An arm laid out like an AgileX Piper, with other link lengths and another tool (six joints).
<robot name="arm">
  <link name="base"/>
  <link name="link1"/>
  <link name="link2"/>
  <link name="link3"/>
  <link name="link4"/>
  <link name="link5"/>
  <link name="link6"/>
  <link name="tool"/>
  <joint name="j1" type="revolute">
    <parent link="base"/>
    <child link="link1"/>
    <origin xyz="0 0 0.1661" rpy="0 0 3.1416"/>
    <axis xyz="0 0 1"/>
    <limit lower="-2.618" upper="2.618"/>
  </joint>
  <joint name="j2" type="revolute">
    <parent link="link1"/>
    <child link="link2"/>
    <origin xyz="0 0 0" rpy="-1.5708 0 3.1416"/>
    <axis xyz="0 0 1"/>
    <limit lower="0" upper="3.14"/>
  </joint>
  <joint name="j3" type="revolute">
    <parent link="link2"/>
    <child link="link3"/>
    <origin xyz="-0.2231 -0.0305 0" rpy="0 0 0"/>
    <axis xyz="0 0 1"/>
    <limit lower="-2.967" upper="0"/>
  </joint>
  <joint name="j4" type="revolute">
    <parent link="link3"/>
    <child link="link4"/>
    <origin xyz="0.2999 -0.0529 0" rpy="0.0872 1.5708 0"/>
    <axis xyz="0 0 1"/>
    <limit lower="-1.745" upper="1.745"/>
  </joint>
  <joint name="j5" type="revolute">
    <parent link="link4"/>
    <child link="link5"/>
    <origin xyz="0 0 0" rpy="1.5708 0 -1.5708"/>
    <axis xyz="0 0 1"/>
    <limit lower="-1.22" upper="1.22"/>
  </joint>
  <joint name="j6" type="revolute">
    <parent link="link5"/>
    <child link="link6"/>
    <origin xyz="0 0.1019 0" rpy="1.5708 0 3.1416"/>
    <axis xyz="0 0 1"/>
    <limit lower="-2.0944" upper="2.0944"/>
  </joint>
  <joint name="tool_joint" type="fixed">
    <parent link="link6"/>
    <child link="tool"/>
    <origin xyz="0.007 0.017 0.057" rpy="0.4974 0 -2.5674"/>
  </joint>
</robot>
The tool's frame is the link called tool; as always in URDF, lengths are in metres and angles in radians.
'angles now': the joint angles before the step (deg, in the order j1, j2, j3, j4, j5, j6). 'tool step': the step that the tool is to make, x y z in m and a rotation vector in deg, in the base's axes. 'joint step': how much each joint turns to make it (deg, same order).
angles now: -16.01, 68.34, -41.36, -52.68, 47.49, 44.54
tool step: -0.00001, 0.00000, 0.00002, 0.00, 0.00, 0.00
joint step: 0.00, 0.00, 0.00, 0.00, 0.00, -0.01
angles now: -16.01, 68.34, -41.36, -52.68, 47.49, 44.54
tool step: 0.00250, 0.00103, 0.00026, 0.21, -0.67, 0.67
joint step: 0.00, 0.00, 0.00, 0.11, -0.96, 0.00
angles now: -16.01, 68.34, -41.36, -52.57, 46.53, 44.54
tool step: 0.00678, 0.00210, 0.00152, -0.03, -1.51, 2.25
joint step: 0.00, 0.00, 0.00, -0.29, -2.66, -0.27
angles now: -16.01, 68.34, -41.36, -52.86, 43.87, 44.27
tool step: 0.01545, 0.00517, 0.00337, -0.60, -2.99, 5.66
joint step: 0.00, 0.25, 0.00, -1.28, -6.24, -0.82
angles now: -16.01, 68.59, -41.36, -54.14, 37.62, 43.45
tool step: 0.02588, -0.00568, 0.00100, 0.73, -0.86, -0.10
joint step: 0.00, 6.86, -6.12, -0.36, -1.01, 1.59
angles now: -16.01, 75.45, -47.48, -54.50, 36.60, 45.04
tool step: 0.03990, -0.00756, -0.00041, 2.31, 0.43, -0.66
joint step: 0.12, 10.81, -11.32, 3.95, 0.87, -2.14
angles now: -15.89, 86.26, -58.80, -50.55, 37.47, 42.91
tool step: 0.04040, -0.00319, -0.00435, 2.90, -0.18, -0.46
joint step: 0.48, 10.24, -11.40, 4.83, 1.04, -2.34
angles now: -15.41, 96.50, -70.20, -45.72, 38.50, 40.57
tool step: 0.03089, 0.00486, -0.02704, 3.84, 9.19, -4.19
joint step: 2.25, 14.42, -16.05, 7.29, 12.23, -5.12
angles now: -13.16, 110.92, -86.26, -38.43, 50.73, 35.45
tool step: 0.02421, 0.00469, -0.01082, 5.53, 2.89, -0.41
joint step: -0.13, 8.79, -12.00, 8.37, 5.36, -6.34
